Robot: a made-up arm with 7 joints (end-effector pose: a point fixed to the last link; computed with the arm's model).
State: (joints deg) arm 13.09 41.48 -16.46 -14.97 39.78 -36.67 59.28
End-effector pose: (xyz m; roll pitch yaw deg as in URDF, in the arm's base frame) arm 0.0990 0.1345 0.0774 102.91 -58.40 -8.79
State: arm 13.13 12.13 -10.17 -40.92 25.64 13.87 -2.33
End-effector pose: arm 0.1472 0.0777 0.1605 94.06 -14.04 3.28
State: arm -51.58 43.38 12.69 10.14 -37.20 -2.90 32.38
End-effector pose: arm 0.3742 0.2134 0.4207 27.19 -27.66 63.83
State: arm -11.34 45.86 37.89 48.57 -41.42 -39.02 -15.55
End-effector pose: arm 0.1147 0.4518 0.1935 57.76 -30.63 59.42
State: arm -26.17 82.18 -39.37 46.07 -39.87 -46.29 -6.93
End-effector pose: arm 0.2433 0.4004 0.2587 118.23 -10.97 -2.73
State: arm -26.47 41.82 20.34 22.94 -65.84 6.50 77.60
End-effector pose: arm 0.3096 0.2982 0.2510 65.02 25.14 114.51
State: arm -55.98 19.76 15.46 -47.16 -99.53 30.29 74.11
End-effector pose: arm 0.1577 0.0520 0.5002 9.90 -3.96 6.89
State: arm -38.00 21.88 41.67 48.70 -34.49 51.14 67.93
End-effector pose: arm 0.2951 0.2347 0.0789 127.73 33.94 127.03
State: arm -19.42 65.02 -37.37 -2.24 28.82 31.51 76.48
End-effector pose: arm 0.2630 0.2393 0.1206 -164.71 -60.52 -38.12
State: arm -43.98 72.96 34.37 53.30 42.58 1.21 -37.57
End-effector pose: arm 0.1908 0.5068 0.4302 132.97 -1.85 40.84
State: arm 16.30 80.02 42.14 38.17 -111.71 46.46 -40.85
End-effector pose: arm 0.1232 0.4525 0.3695 13.73 10.26 6.99
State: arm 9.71 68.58 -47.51 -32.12 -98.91 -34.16 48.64
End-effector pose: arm 0.0750 0.0885 0.1476 65.92 54.55 57.73
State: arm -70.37 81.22 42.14 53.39 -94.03 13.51 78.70
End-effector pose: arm 0.1602 0.4373 0.6111 -16.06 56.53 66.57
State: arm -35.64 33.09 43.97 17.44 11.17 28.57 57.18
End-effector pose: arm 0.2821 0.3682 0.2360 74.56 -22.81 119.03
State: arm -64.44 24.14 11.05 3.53 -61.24 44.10 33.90
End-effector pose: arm 0.3891 0.0667 0.4434 35.50 6.33 14.96
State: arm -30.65 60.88 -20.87 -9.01 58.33 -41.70 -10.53
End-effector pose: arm 0.3141 0.1457 0.2698 173.62 15.58 -73.39
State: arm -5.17 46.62 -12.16 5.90 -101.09 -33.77 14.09
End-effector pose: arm 0.2269 0.2270 0.1525 19.23 19.00 48.39
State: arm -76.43 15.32 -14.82 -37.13 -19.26 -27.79 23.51
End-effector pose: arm 0.1941 -0.0654 0.5525 -97.84 -60.71 112.74
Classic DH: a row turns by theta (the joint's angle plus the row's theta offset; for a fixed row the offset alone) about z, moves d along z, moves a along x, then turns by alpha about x. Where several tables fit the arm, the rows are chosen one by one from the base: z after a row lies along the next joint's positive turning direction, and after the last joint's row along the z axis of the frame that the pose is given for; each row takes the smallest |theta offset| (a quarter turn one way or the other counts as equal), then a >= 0, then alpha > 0; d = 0 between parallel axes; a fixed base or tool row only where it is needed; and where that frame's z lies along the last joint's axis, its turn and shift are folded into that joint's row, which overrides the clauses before.
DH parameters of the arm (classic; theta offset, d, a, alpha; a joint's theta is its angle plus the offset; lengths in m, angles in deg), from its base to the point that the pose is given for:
base (fixed): -4.07 0.4134 -0.0292 -74.51
joint 1: -75.12 0.0364 -0.0469 -90
joint 2: 74 -0.0066 0 90
joint 3: 90 -0.2278 0.0419 -90
joint 4: 90 0.04 0.026 90
joint 5: 0 0.1967 0.0167 -90
joint 6: -90 -0.03 0.08 90
joint 7: 13.13 0.0026 -0.0142 62.17
tool (fixed): 8.29 -0.0153 0 0

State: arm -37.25 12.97 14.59 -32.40 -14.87 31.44 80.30
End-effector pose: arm 0.3120 0.0805 0.3601 37.55 -2.28 95.63
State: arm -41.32 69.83 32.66 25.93 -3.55 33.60 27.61
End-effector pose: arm 0.2447 0.4292 0.4519 76.60 -31.93 94.62
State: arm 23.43 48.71 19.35 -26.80 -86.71 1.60 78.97
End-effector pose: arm 0.1333 0.2131 0.2617 73.02 25.28 96.69
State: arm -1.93 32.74 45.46 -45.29 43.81 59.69 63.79
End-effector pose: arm 0.1083 0.3285 0.3565 30.49 -53.06 -175.82
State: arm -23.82 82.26 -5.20 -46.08 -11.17 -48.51 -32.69
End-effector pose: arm 0.1840 0.0711 0.4178 148.85 -0.79 -110.58
